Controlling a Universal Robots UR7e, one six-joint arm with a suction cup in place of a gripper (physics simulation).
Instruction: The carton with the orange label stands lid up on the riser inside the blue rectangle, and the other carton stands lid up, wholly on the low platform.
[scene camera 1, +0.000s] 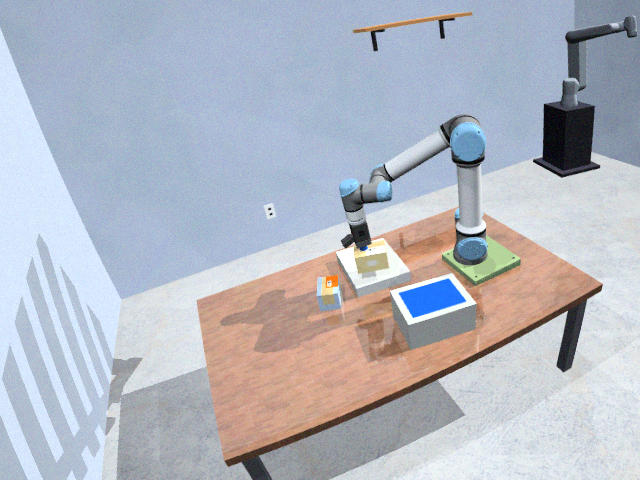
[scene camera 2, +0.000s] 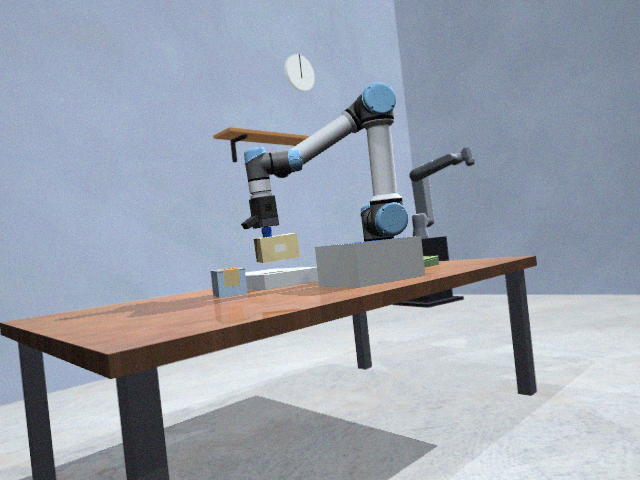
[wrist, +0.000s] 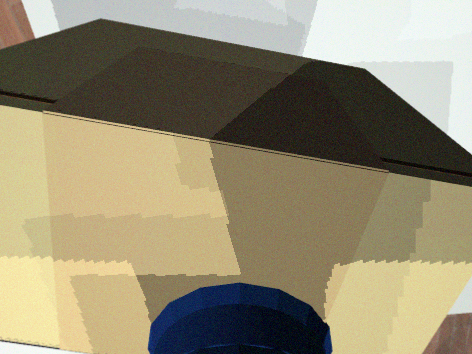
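My suction gripper (scene camera 1: 363, 248) (scene camera 2: 266, 231) (wrist: 240, 320) is on the top of the plain tan carton (scene camera 1: 371, 263) (scene camera 2: 277, 248) (wrist: 125, 175) and holds it roughly level. In scene camera 2 a small gap shows between this carton and the white low platform (scene camera 1: 397, 269) (scene camera 2: 281, 279) (wrist: 430, 30) under it. The light blue carton with the orange label (scene camera 1: 323, 298) (scene camera 2: 220, 284) stands on the table beside the platform, its orange label facing up. The grey riser (scene camera 1: 439, 328) (scene camera 2: 372, 263) bears the blue rectangle (scene camera 1: 433, 298) on its top, with no carton on it.
The wooden table (scene camera 1: 289, 377) (scene camera 2: 155, 330) carries all of these. The arm's base stands on a green plate (scene camera 1: 498, 259) (scene camera 2: 431, 260) behind the riser. A wall shelf (scene camera 1: 413, 22) (scene camera 2: 268, 136) and a second arm on a black pedestal (scene camera 1: 567, 136) are in the background.
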